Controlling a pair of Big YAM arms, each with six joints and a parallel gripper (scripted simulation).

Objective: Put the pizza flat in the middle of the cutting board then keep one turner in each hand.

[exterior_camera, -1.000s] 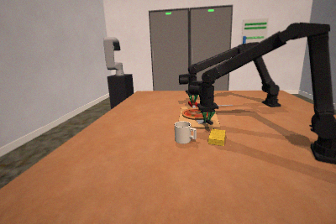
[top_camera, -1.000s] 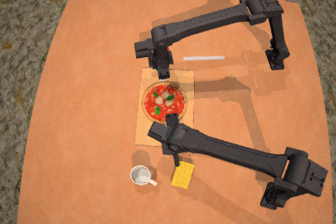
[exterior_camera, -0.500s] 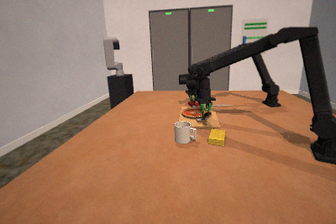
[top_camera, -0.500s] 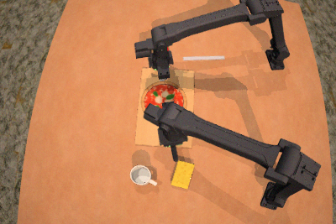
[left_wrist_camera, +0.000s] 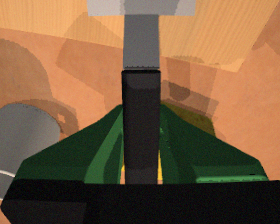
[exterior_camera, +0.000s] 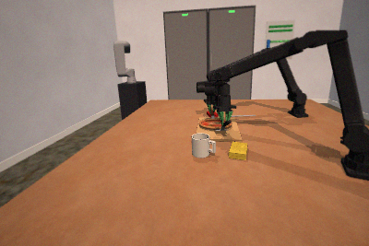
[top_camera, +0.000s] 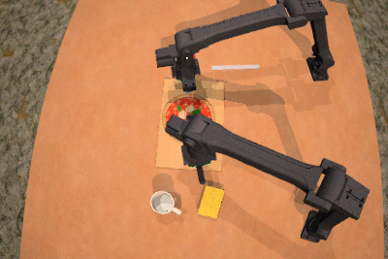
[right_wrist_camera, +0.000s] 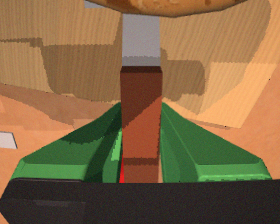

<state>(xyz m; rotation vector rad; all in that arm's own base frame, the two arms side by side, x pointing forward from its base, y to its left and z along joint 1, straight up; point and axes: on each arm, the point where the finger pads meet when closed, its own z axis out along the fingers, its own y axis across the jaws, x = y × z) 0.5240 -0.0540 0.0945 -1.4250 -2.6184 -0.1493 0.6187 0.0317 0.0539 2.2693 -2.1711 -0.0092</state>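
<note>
Right now the brown-handled turner is 10 mm behind my right hand, 30 mm to the left of it and 20 mm below it. From my right hand the other things lie so: wooden cutting board: 50 mm behind, 160 mm to the left, 50 mm below; pizza: 30 mm behind, 140 mm to the left, 30 mm below; thin grey strip: 200 mm behind, 120 mm to the right, 50 mm below.
</note>
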